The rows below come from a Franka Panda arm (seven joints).
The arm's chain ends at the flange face. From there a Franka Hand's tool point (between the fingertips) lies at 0.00 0.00 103.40 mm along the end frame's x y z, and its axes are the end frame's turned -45 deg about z.
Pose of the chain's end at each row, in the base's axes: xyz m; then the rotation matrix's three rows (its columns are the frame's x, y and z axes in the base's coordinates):
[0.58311 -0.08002 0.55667], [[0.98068 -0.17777 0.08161], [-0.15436 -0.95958 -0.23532], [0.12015 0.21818 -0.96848]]
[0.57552 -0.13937 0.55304], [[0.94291 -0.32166 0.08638], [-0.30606 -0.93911 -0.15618], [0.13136 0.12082 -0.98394]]
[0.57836 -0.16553 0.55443], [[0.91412 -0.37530 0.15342], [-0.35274 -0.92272 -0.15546], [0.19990 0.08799 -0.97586]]
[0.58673 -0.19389 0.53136], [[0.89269 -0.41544 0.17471], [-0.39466 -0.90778 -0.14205], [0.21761 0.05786 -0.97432]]
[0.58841 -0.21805 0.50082], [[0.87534 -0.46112 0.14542], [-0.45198 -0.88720 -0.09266], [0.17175 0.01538 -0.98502]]
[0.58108 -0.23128 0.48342], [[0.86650 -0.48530 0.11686], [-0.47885 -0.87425 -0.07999], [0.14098 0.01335 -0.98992]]
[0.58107 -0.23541 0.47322], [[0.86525 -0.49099 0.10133], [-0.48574 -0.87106 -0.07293], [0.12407 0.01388 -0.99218]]
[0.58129 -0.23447 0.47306], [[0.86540 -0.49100 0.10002], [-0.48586 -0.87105 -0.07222], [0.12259 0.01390 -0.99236]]
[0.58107 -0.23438 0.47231], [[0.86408 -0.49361 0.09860], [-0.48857 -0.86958 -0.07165], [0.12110 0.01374 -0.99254]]
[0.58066 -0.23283 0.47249], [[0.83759 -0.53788 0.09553], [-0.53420 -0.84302 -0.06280], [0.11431 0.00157 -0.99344]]
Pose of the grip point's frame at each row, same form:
[0.59155 -0.10435 0.45653], [[0.81915 0.56774 0.08161], [0.56938 -0.78767 -0.23532], [-0.06932 0.23924 -0.96848]]
[0.58445 -0.15552 0.45130], [[0.89419 0.43929 0.08638], [0.44763 -0.88047 -0.15618], [0.00745 0.17832 -0.98394]]
[0.59422 -0.18160 0.45353], [[0.91176 0.38100 0.15342], [0.40304 -0.90189 -0.15546], [0.07913 0.20357 -0.97586]]
[0.60480 -0.20858 0.43062], [[0.92499 0.33747 0.17471], [0.36283 -0.92096 -0.14205], [0.11296 0.19479 -0.97432]]
[0.60345 -0.22763 0.39897], [[0.94502 0.29290 0.14542], [0.30775 -0.94694 -0.09266], [0.11057 0.13232 -0.98502]]
[0.59316 -0.23955 0.38106], [[0.95587 0.26955 0.11686], [0.27959 -0.95679 -0.07999], [0.09025 0.10913 -0.98992]]
[0.59155 -0.24295 0.37063], [[0.95901 0.26464 0.10133], [0.27246 -0.95940 -0.07293], [0.07792 0.09755 -0.99218]]
[0.59163 -0.24194 0.37045], [[0.95912 0.26474 0.10002], [0.27237 -0.95948 -0.07222], [0.07686 0.09651 -0.99236]]
[0.59127 -0.24179 0.36968], [[0.96003 0.26196 0.09860], [0.26941 -0.96036 -0.07165], [0.07591 0.09535 -0.99254]]
[0.59054 -0.23932 0.36977], [[0.97260 0.21193 0.09553], [0.21837 -0.97384 -0.06280], [0.07972 0.08194 -0.99344]]

